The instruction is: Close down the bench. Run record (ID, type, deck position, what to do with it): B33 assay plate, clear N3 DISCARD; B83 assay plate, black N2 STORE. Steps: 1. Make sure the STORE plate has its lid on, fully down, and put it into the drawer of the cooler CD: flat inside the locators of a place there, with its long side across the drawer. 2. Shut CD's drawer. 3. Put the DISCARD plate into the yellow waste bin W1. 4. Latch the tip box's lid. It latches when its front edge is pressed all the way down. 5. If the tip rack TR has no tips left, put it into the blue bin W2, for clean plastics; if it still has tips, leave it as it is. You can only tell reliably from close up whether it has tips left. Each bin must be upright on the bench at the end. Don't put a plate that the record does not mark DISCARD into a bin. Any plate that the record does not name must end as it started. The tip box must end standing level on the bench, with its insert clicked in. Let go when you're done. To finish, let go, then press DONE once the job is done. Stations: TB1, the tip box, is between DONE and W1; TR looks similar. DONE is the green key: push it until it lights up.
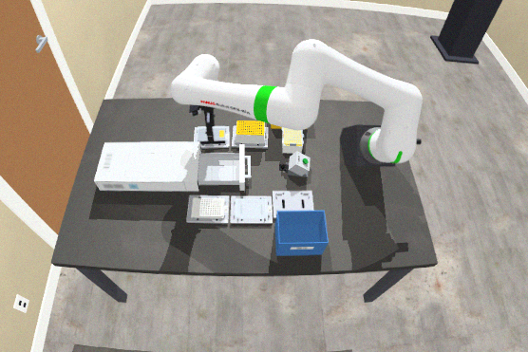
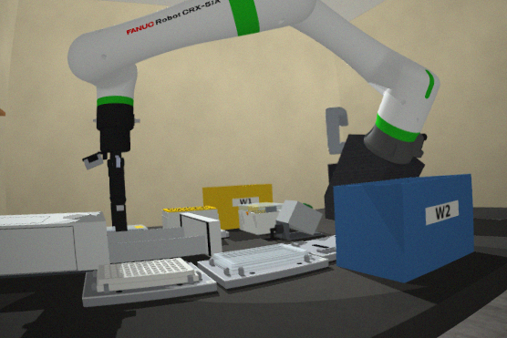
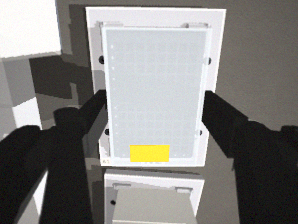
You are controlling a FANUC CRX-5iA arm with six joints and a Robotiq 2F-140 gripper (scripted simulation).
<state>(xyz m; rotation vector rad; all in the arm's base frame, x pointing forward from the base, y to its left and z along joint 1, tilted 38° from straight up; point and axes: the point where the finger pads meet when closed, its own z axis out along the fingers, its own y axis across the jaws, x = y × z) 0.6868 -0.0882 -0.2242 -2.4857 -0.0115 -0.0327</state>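
Right now the black assay plate is 3 cm below my hand. The rest, counted from my hand: white deck nest 5 cm below; tip rack TR 19 cm behind; translucent plate lid 2 cm below.
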